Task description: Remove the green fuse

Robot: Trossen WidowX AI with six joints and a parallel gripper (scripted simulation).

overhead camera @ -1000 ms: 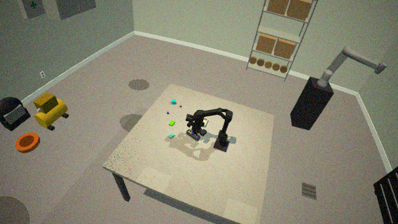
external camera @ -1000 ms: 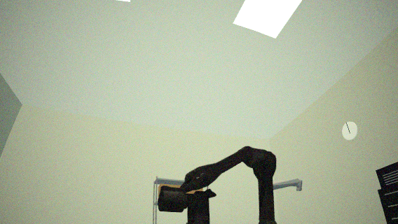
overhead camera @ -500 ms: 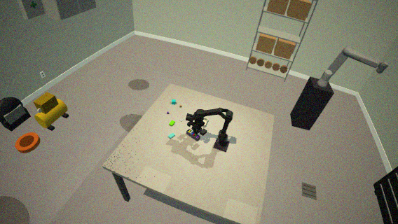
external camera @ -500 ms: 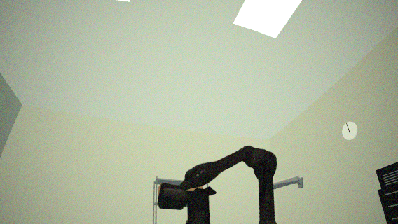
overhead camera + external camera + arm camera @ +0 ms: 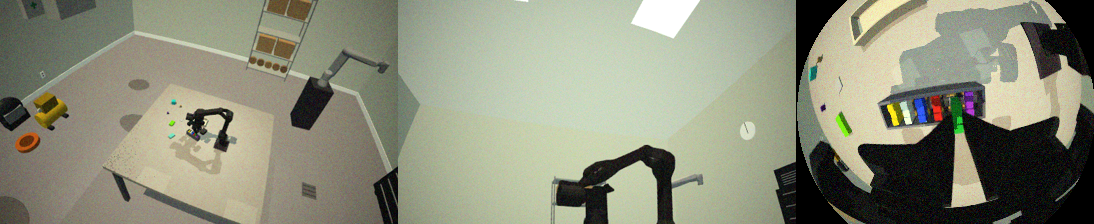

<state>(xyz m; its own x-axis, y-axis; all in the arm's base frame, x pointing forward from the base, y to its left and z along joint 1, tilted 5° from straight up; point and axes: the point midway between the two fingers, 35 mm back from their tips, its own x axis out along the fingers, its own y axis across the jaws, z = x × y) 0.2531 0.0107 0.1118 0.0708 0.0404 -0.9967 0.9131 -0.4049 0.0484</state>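
Now: gripper tip 4 cm above the purple fuse, 2 cm past it and 1 cm to the right of it. The rest, counted from my gripper tip: tray: 22 cm to the right, 6 cm below, 1 cm ahead; green fuse: 1 cm below; red fuse: 4 cm below, 2 cm ahead, 1 cm to the right.
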